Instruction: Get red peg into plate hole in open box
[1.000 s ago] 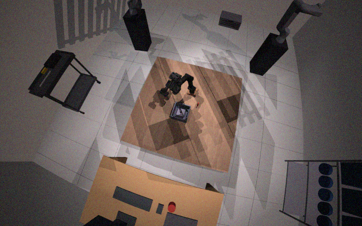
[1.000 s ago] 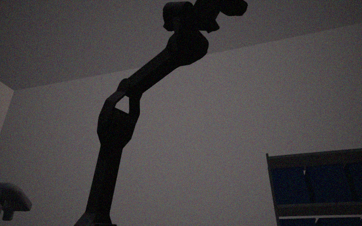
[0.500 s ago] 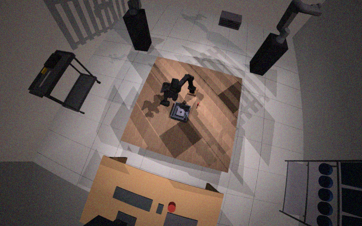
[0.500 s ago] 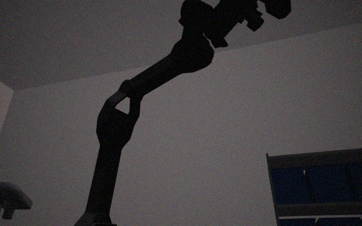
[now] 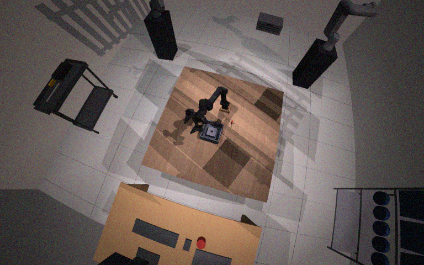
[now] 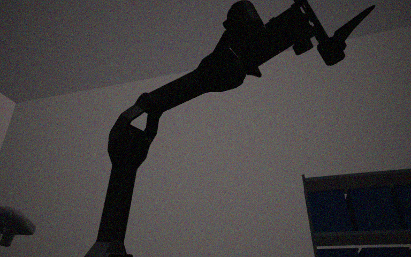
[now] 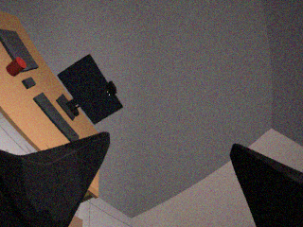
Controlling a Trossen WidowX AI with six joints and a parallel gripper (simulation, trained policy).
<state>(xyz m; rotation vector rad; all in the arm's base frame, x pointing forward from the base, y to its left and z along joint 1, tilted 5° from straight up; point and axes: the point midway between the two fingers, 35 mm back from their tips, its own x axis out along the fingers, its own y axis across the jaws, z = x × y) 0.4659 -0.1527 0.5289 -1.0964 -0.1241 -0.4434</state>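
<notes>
The red peg is 51 cm below my gripper tip, 34 cm behind it and 31 cm to the left of it. From my gripper tip the other things lie so: plate 51 cm below, 19 cm behind, 13 cm to the left; then grey box 53 cm below, 19 cm behind, 13 cm to the left.
</notes>
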